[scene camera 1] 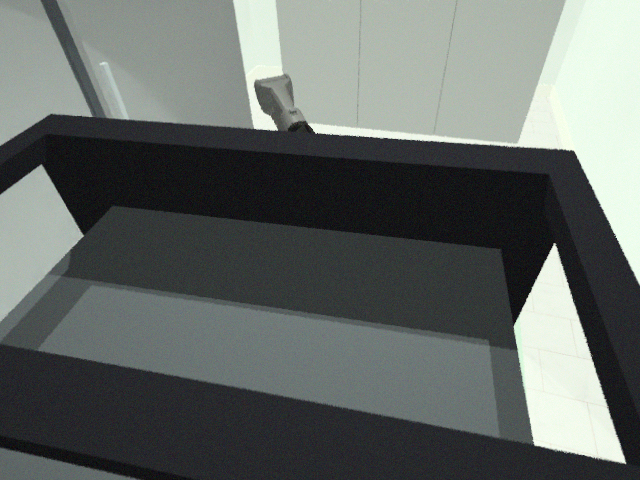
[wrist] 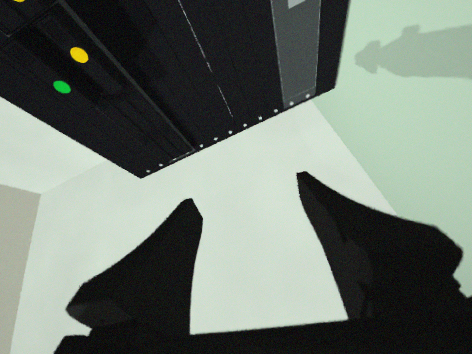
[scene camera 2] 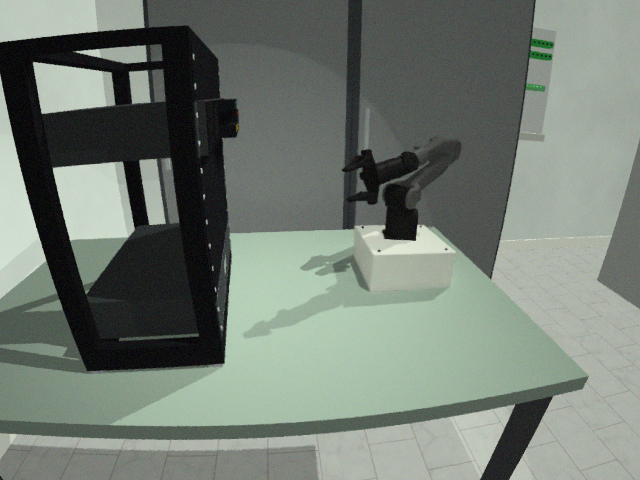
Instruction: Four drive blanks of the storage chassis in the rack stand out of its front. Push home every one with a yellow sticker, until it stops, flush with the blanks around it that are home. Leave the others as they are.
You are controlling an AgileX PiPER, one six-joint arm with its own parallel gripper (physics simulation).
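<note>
The storage chassis (scene camera 2: 108,133) sits high in the black rack (scene camera 2: 180,206). In scene camera 2, dark drive blanks (scene camera 2: 227,117) stand out of its front, with red and yellow stickers at their outer ends. In the wrist view, a yellow sticker (wrist: 79,54) and a green sticker (wrist: 62,87) show on neighbouring blanks, and part of another yellow sticker (wrist: 19,1) shows at the top left edge. How far each blank stands out is hard to tell. My gripper (scene camera 2: 346,184) (wrist: 245,197) is open and empty, in front of the rack and well apart from the blanks.
The rack's top frame (scene camera 1: 310,149) hides the front side in scene camera 1; part of my arm (scene camera 1: 276,98) shows beyond it. A grey unit (wrist: 299,50) is low in the rack. The white arm base (scene camera 2: 405,268) stands on the green table (scene camera 2: 330,361).
</note>
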